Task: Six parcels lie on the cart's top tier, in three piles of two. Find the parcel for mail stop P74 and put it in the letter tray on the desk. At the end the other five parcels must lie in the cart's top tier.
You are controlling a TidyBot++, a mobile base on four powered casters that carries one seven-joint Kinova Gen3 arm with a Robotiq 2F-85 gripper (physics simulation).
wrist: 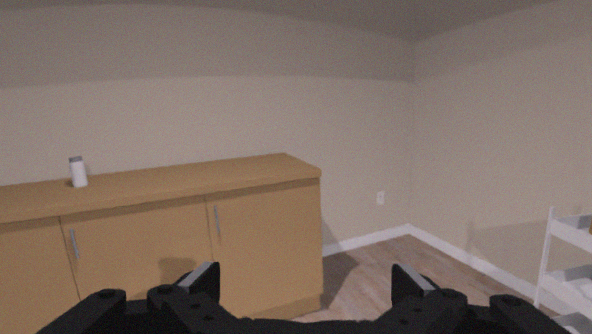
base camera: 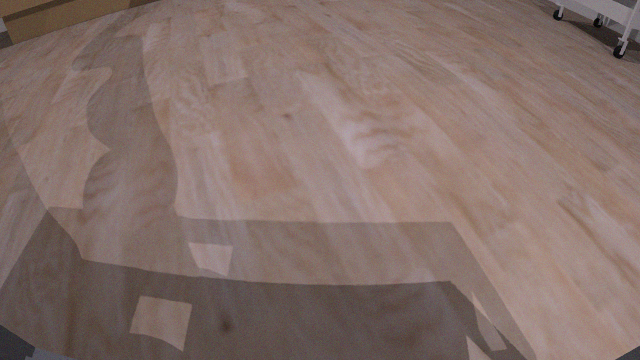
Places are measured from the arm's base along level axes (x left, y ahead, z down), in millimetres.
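Where they show: gripper, fingertip midpoint: [wrist: 305, 282].
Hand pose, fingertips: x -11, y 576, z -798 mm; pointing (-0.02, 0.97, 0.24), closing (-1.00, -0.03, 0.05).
Observation:
After its pixels a point has its place.
The white cart [base camera: 605, 10] @[x -1134, y 1346, z 246 mm] [wrist: 545, 255] @[x -1094, y 1636, z -156 mm] is cut off by the right edge in both views; its casters and lowest part show at the upper right in the base camera view. In the wrist view the left end of its tiers shows. A narrow brown-orange sliver [wrist: 590, 229] @[x -1223, y 1571, z -302 mm] shows at its top tier, too little to tell what it is. No parcel label can be read. The desk and the letter tray do not show in either view. My gripper [wrist: 305, 282] @[x -11, y 576, z -798 mm] is open and empty, raised and facing the room, well away from the cart.
A long wooden cabinet [base camera: 70, 20] @[x 1261, y 1552, z 371 mm] [wrist: 260, 220] @[x 201, y 1907, z -286 mm] stands along the wall at the left, with a white bottle [wrist: 78, 173] @[x 1076, y 1861, z -585 mm] with a grey cap on top. A wall outlet [wrist: 380, 198] @[x -693, y 2960, z -3 mm] is near the room's corner. Shadows of the robot lie on the wooden floor [base camera: 320, 175] @[x 9, y 479, z 397 mm].

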